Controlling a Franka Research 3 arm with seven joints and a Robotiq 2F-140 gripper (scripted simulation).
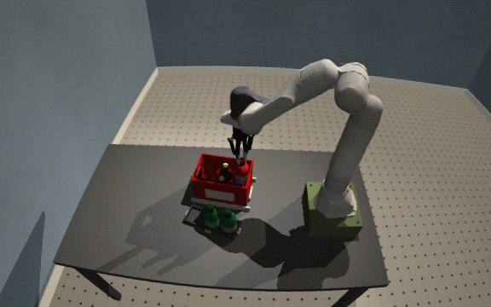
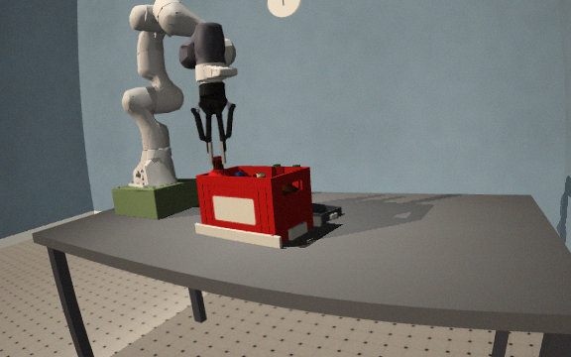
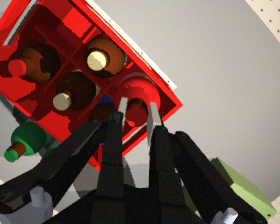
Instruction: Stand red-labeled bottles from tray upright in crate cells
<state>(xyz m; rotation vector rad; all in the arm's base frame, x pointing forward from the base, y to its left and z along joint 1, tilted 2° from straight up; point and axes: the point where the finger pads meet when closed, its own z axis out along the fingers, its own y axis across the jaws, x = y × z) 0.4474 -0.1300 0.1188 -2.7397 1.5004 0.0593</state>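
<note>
My gripper is now 9 cm above the red-labeled bottle. From my hand the other things lie so: red crate (15 cm below, 9 cm ahead, 4 cm to the left).
</note>
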